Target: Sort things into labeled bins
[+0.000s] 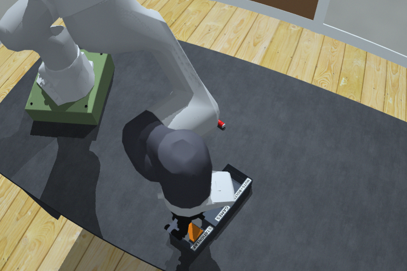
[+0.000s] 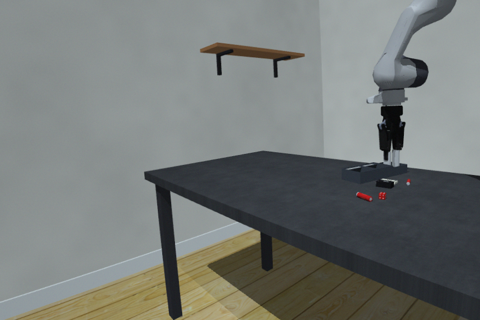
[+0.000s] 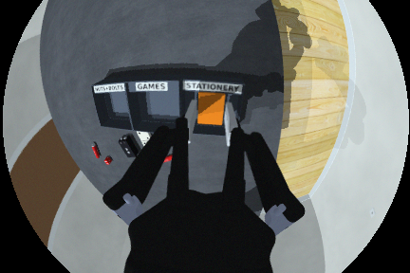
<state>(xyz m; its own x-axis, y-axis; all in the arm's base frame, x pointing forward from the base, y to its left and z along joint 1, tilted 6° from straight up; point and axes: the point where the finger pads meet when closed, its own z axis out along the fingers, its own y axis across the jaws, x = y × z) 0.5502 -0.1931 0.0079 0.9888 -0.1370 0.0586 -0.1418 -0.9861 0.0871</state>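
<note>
My gripper is now 40 mm above the orange block. Also, from my hand: bin tray (80 mm to the left, 30 mm below, 20 mm ahead); then black 9V battery (190 mm to the left, 70 mm behind, 40 mm below); then white domino (130 mm to the left, 60 mm behind, 50 mm below).
</note>
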